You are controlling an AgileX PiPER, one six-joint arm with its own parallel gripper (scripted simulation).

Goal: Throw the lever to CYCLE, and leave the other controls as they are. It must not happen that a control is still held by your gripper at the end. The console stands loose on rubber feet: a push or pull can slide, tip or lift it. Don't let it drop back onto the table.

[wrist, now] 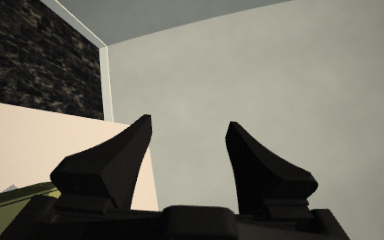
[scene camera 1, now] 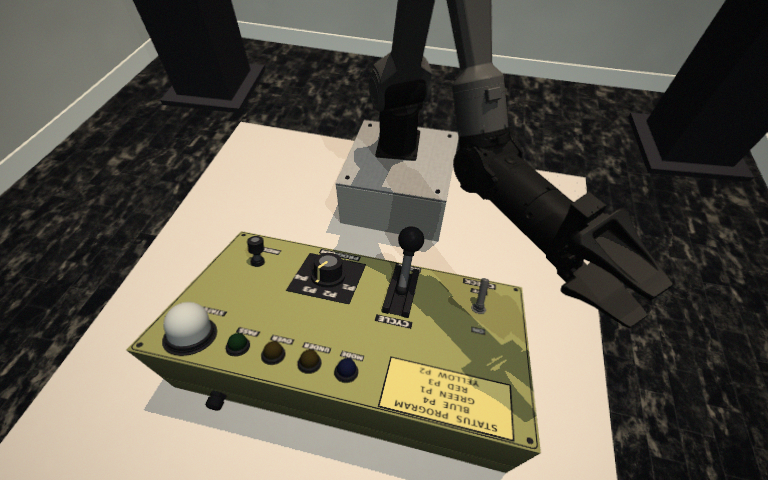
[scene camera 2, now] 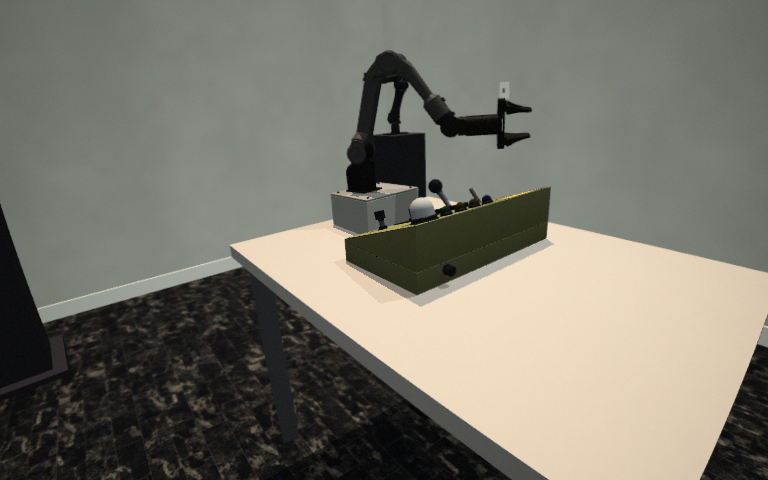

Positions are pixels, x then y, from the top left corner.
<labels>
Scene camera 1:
my gripper: 649, 308
olive console: 432, 370
</labels>
